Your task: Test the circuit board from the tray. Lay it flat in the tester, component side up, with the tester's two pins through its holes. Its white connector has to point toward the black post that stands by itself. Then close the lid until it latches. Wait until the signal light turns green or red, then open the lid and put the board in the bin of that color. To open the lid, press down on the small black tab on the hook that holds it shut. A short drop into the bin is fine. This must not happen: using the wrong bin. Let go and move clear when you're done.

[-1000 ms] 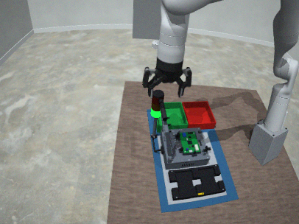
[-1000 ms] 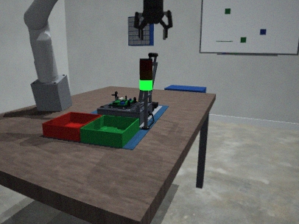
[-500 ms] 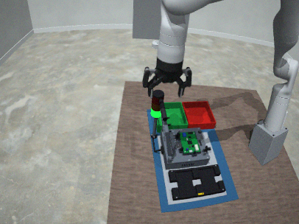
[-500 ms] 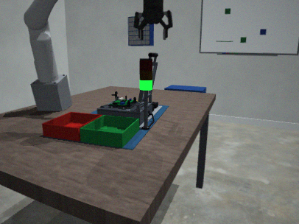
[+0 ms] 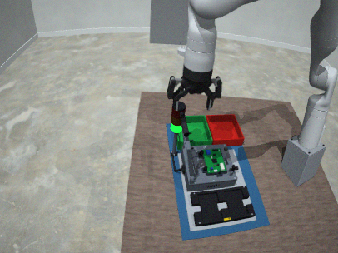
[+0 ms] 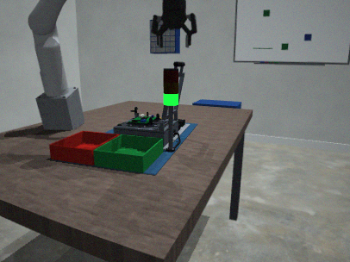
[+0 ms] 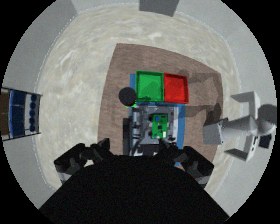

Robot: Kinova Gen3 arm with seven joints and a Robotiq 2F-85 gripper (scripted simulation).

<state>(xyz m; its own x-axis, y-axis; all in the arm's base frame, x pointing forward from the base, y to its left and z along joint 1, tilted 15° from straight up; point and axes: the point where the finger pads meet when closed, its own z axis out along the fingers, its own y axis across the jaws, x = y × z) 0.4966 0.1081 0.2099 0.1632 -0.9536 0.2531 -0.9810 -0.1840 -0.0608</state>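
Now: hand 110 mm past the green circuit board, 10 mm to the left of it and 260 mm above it. Round my hand: clear lid (150 mm below); then red bin (180 mm behind, 230 mm to the right, 320 mm below); then green bin (40 mm behind, 210 mm to the right, 320 mm below).
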